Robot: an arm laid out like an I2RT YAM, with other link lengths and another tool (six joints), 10 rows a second.
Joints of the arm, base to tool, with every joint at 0 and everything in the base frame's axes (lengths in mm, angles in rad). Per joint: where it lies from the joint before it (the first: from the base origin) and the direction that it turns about. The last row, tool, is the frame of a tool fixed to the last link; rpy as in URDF.
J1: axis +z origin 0 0 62.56
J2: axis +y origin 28 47.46 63.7
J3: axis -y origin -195.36 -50.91 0
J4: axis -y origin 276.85 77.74 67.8
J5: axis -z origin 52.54 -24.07 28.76
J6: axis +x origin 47.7 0 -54.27
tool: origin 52 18 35 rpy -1.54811 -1.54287 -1.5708
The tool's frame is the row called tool.
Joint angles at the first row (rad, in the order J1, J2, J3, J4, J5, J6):
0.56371 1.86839 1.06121 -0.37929 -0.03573 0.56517
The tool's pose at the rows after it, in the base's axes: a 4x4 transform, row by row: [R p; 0 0 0 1], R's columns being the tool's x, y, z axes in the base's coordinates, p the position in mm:
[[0.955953, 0.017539, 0.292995, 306.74], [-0.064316, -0.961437, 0.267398, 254.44], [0.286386, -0.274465, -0.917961, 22.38], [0, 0, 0, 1]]
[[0.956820, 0.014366, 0.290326, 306.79], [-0.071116, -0.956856, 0.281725, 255.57], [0.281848, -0.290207, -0.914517, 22.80], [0, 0, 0, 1]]
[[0.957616, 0.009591, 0.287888, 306.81], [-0.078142, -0.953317, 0.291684, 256.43], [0.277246, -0.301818, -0.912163, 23.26], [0, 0, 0, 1]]
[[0.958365, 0.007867, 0.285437, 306.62], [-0.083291, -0.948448, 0.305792, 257.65], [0.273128, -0.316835, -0.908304, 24.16], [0, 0, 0, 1]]
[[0.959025, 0.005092, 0.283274, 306.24], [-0.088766, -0.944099, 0.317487, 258.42], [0.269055, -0.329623, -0.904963, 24.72], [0, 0, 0, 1]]
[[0.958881, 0.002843, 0.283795, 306.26], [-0.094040, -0.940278, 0.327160, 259.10], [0.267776, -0.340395, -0.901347, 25.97], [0, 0, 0, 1]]
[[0.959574, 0.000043, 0.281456, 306.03], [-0.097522, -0.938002, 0.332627, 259.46], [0.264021, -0.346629, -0.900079, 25.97], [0, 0, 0, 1]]
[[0.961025, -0.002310, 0.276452, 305.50], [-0.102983, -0.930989, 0.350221, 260.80], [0.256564, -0.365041, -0.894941, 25.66], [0, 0, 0, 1]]
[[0.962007, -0.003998, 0.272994, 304.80], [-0.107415, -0.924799, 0.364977, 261.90], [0.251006, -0.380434, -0.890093, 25.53], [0, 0, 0, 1]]
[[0.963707, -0.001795, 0.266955, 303.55], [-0.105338, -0.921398, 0.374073, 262.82], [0.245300, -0.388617, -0.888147, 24.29], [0, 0, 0, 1]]
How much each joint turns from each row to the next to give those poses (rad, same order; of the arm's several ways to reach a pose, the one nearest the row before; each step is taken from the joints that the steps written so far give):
-0.00076 0.00096 -0.00647 0.01245 -0.01539 0.00771
-0.00037 -0.00075 -0.00097 0.00636 -0.01383 0.00777
0.00017 -0.00055 0.00017 0.00307 -0.00980 0.00845
0.00018 -0.00270 -0.00158 0.00533 -0.01333 0.00680
0.00002 -0.00307 -0.00310 0.00531 -0.01120 0.00697
-0.00001 -0.00426 -0.00206 0.00432 -0.00805 0.00607
0.00003 -0.00037 -0.00087 0.00180 -0.00597 0.00468
-0.00010 -0.00001 -0.00362 0.01032 -0.01788 0.00836
0.00037 -0.00153 -0.00469 0.00968 -0.01445 0.00733
0.00110 0.00154 -0.00386 0.00616 -0.01061 0.00123

